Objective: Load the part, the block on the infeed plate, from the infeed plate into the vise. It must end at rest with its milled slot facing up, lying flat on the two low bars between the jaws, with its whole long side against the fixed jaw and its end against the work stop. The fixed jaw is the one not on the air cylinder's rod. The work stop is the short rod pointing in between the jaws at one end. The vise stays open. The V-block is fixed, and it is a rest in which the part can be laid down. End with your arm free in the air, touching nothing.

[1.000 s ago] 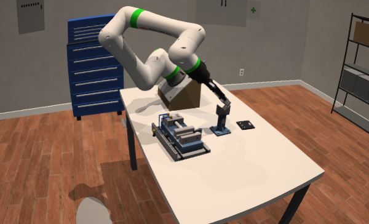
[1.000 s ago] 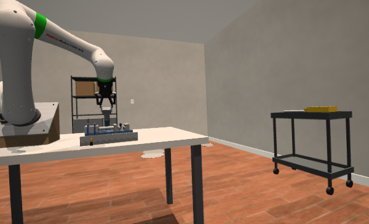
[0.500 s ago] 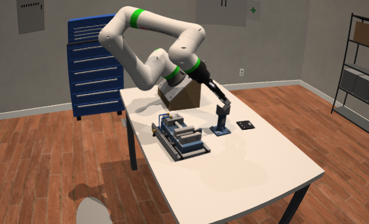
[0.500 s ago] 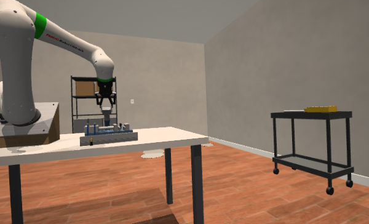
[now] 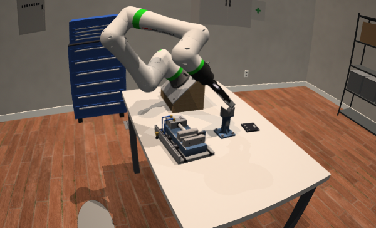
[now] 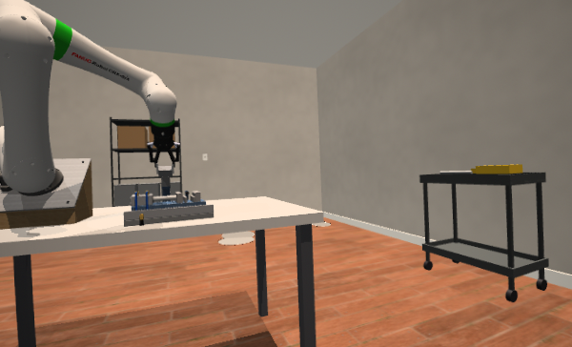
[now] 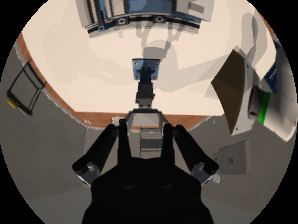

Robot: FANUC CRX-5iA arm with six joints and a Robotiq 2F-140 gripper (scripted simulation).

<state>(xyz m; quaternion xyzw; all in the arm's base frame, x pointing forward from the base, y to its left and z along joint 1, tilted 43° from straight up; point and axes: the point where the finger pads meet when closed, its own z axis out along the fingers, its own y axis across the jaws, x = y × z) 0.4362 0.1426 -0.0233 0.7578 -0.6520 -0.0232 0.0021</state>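
My gripper is now 20 mm to the right of the part and 10 mm above it. Also, from my hand: dark infeed plate 200 mm below, 190 mm to the left, 20 mm behind.
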